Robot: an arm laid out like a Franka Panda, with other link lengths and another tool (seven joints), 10 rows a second.
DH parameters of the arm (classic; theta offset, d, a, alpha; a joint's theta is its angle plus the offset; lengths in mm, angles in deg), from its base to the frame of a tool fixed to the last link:
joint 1: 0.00 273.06 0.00 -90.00
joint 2: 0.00 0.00 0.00 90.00
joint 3: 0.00 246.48 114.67 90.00
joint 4: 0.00 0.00 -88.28 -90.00
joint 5: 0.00 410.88 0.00 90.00
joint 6: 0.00 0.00 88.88 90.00
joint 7: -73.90 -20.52 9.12 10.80
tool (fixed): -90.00 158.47 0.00 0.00
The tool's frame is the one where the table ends.
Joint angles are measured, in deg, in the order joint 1, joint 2, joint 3, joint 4, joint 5, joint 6, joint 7. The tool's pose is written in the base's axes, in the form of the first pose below.
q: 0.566, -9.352, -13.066, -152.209, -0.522, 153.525, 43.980
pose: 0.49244, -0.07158, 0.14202, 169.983, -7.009, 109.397
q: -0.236, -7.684, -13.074, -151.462, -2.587, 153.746, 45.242
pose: 0.49279, -0.07930, 0.13303, 171.251, -6.176, 108.830
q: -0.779, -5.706, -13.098, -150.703, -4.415, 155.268, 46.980
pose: 0.49550, -0.08541, 0.12380, 171.516, -5.014, 108.008
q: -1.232, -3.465, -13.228, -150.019, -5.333, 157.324, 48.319
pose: 0.49783, -0.09182, 0.11285, 171.345, -4.176, 106.931
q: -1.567, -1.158, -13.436, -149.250, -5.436, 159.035, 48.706
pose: 0.49929, -0.09826, 0.10129, 171.335, -3.736, 106.159
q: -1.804, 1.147, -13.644, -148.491, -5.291, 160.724, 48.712
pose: 0.50024, -0.10398, 0.08954, 171.333, -3.351, 105.666
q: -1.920, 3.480, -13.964, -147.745, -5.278, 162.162, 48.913
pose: 0.50014, -0.10948, 0.07683, 171.611, -3.041, 105.093
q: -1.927, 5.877, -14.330, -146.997, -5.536, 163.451, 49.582
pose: 0.49934, -0.11420, 0.06318, 172.091, -2.745, 104.366
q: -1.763, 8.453, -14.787, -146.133, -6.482, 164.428, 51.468
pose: 0.49819, -0.11786, 0.04796, 172.920, -2.434, 103.138
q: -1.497, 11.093, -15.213, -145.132, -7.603, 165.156, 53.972
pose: 0.49732, -0.12043, 0.03247, 173.849, -2.136, 101.616
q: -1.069, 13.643, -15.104, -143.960, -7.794, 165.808, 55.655
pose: 0.49884, -0.11769, 0.01854, 174.474, -2.054, 100.784
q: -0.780, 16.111, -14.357, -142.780, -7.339, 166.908, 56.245
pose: 0.50191, -0.11047, 0.00576, 174.570, -2.071, 100.993
